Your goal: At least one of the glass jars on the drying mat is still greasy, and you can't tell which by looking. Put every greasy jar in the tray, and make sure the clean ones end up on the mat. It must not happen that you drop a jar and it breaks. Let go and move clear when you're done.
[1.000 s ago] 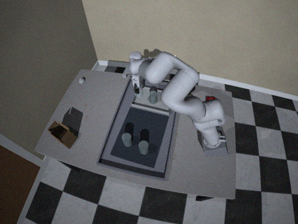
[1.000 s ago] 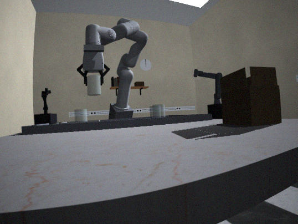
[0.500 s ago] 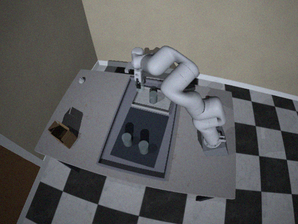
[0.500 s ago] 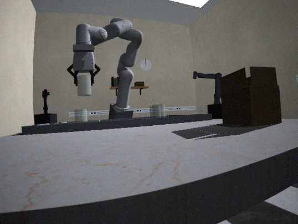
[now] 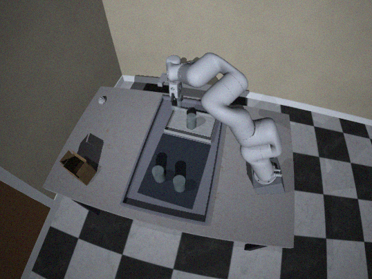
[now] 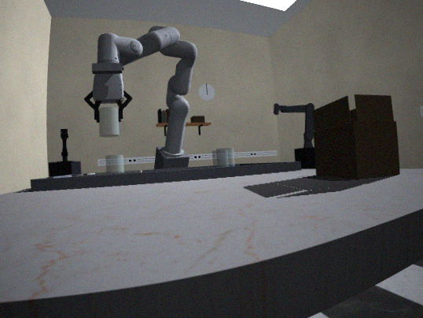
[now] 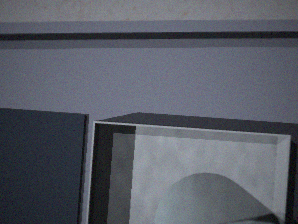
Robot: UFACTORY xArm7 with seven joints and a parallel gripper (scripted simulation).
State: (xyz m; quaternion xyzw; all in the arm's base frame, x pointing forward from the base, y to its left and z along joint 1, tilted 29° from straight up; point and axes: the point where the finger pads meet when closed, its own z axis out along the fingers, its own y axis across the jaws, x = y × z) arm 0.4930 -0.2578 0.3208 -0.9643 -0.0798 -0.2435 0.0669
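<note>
My gripper is now 90 mm past the light grey tray, 10 mm to the left of it and 200 mm above it. Also, from my hand: dark drying mat 140 mm behind, 300 mm to the left, 210 mm below; red object 540 mm behind, 230 mm to the right, 200 mm below; round object 630 mm ahead, 40 mm to the left, 200 mm below.
</note>
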